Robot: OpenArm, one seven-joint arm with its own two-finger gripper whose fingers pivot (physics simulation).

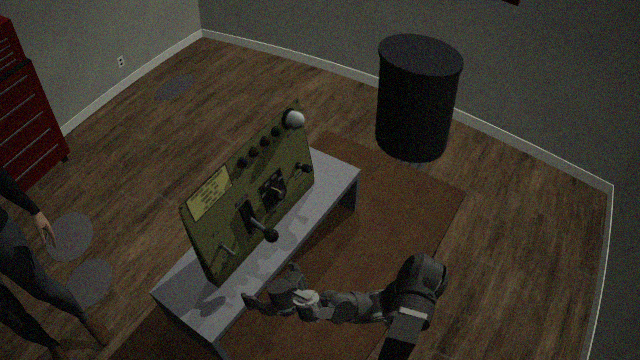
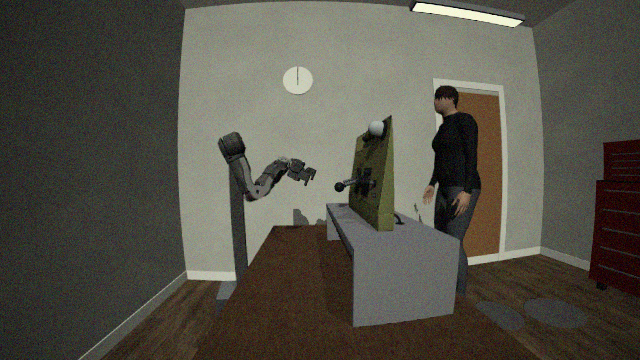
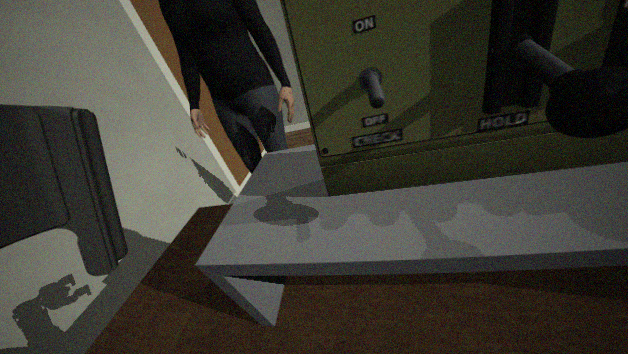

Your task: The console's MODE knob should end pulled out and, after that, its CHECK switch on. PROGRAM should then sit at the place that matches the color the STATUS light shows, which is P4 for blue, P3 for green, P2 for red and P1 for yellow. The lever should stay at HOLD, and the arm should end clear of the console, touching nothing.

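The green console [image 1: 200, 250] [image 2: 384, 200] [image 3: 410, 30] stands on a grey bench. Its CHECK switch [image 1: 226, 249] [image 3: 374, 90] points down toward OFF. The lever [image 1: 270, 235] [image 2: 339, 187] [image 3: 590, 102] is low in its slot, by the HOLD label. The MODE knob [image 1: 303, 167] is at the panel's far right; its pulled or pushed state cannot be told. The PROGRAM knob [image 1: 275, 190] is too dark to read. A pale dome [image 1: 295, 119] [image 2: 376, 128] at the top shows no clear colour. My gripper [image 1: 267, 281] [image 2: 310, 178] is open, empty and apart from the console, in front of its CHECK side.
The grey bench [image 1: 335, 175] [image 2: 405, 280] [image 3: 350, 250] has a front edge below the console. A person [image 1: 15, 245] [image 2: 455, 150] [image 3: 230, 60] stands behind it. A dark drum [image 1: 417, 105] stands beyond the far end. A red tool chest [image 1: 30, 120] [image 2: 620, 215] is by the wall.
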